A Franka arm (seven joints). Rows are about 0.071 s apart.
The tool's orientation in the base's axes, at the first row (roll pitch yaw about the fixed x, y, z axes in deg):
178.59, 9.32, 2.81
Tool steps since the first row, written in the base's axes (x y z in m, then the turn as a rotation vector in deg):
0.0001, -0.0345, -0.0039, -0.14, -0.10, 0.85
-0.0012, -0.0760, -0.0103, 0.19, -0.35, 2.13
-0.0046, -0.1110, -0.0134, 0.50, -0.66, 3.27
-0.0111, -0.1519, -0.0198, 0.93, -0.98, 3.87
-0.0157, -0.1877, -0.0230, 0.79, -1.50, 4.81
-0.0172, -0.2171, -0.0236, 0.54, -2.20, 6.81
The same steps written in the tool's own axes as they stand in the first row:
-0.0009, 0.0344, 0.0050, -0.28, 0.11, -0.81
-0.0032, 0.0756, 0.0128, -0.17, 0.41, -2.12
-0.0077, 0.1102, 0.0176, -0.07, 0.76, -3.28
-0.0151, 0.1506, 0.0263, 0.24, 1.12, -3.94
-0.0208, 0.1860, 0.0313, -0.07, 1.66, -4.82
-0.0236, 0.2152, 0.0331, -0.68, 2.39, -6.73

